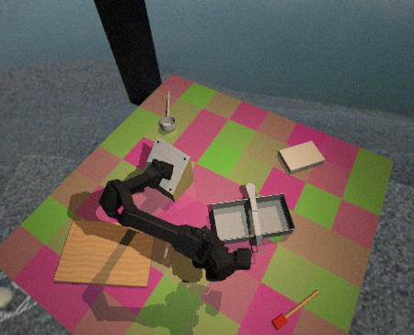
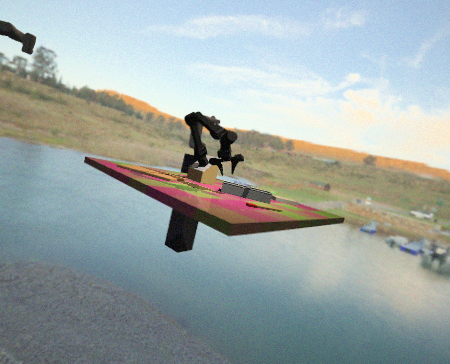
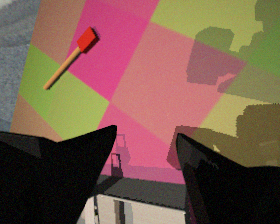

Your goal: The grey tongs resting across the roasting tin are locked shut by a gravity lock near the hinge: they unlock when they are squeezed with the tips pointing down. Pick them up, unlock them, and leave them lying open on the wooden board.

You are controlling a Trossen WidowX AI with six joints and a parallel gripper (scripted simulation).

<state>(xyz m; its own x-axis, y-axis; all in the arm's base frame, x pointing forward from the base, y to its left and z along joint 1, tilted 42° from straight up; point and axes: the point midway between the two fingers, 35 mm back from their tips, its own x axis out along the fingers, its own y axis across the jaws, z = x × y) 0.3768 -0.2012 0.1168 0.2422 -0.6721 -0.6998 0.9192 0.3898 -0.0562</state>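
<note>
The roasting tin lies 23 cm to the left of my gripper tip and 8 cm below it. Round my gripper tip: block 64 cm to the left, 10 cm below, 9 cm ahead; wooden board 46 cm behind, 14 cm to the right, 10 cm below.
</note>
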